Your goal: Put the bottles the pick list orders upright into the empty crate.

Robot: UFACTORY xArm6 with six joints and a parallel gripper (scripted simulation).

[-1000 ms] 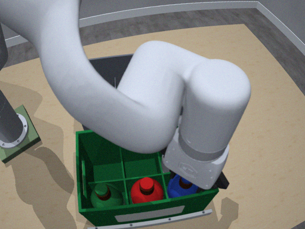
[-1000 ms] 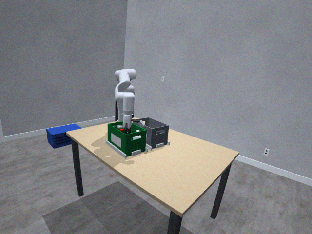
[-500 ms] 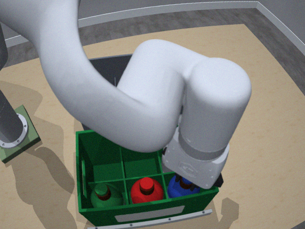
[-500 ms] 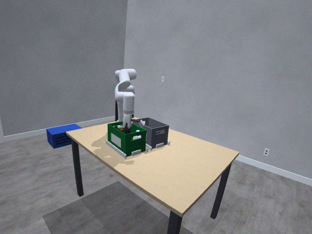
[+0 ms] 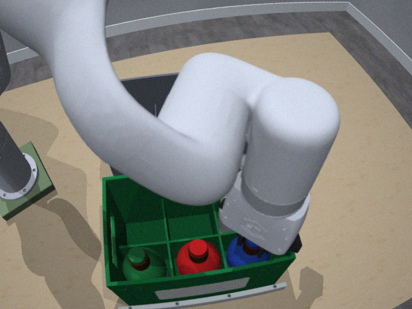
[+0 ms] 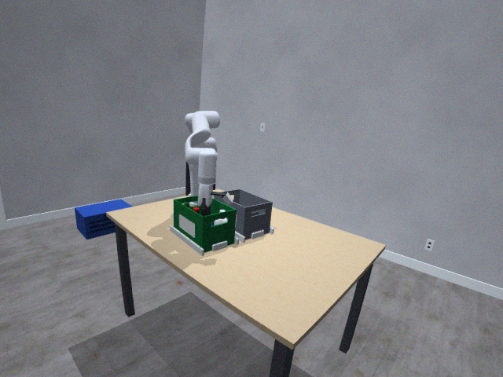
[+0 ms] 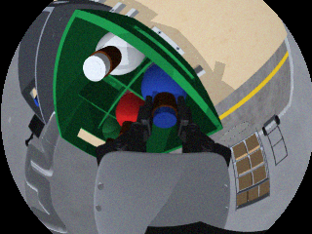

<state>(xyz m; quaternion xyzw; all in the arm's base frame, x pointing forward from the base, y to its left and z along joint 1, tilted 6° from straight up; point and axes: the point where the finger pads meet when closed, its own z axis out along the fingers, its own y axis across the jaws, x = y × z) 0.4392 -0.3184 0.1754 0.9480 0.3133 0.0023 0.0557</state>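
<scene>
My gripper is now 80 mm past the red-label bottle, 70 mm above it and 10 mm to the right of it. From my hand the other things lie so: green crate: 80 mm behind, 70 mm below, 60 mm to the left; then white-label bottle: 90 mm to the left, 70 mm below, 20 mm ahead; then green bottle: 180 mm behind, 70 mm below, 30 mm to the left.
</scene>
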